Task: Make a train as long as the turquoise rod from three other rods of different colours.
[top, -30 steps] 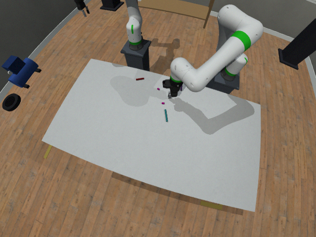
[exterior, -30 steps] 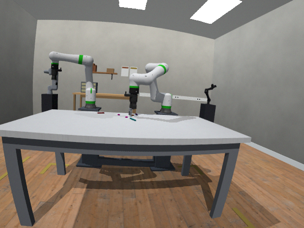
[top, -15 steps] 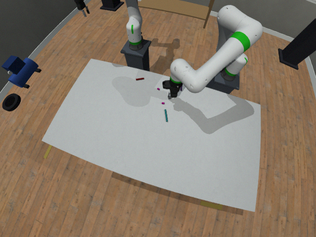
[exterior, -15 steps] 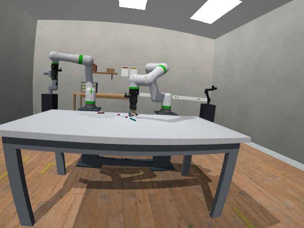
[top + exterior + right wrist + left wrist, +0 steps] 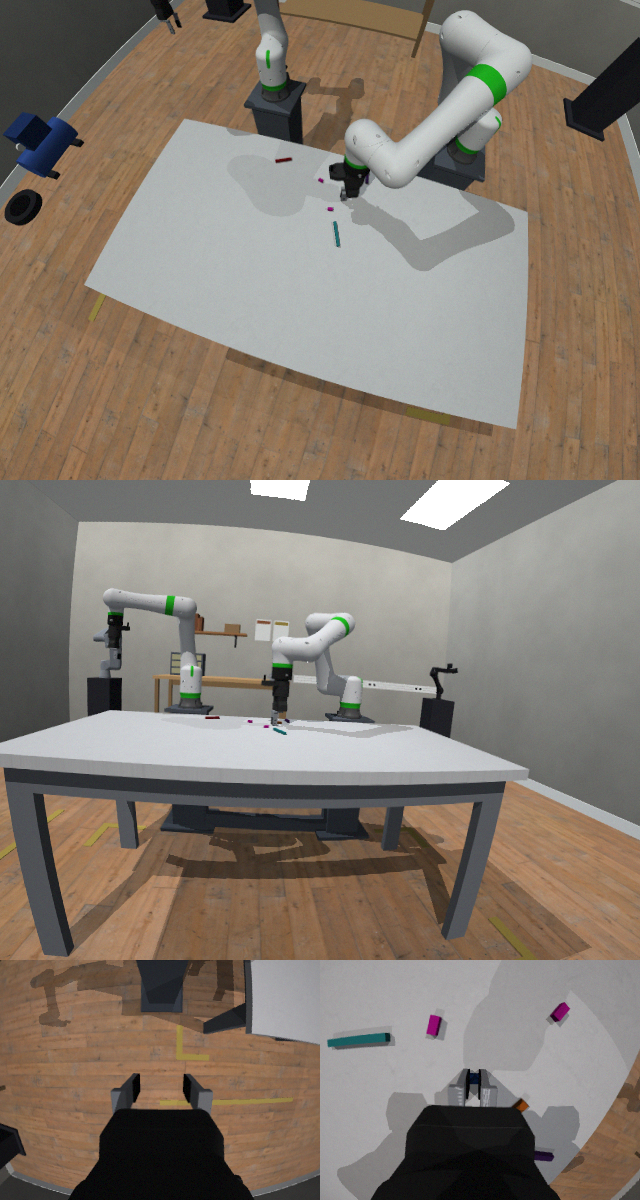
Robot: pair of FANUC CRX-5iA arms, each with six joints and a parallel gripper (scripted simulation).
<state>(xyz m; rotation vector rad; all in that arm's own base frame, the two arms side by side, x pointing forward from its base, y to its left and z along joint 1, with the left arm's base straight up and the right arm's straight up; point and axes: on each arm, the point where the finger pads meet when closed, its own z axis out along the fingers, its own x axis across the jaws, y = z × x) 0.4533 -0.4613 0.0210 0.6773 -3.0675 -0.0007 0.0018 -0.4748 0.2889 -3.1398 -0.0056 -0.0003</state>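
The blue rod lies 20 mm below my left hand. Also, from my left hand: purple rod (140 mm behind, 60 mm to the left, 20 mm below); turquoise rod (160 mm ahead, 30 mm to the left, 20 mm below); orange rod (60 mm behind, 20 mm to the left, 20 mm below).
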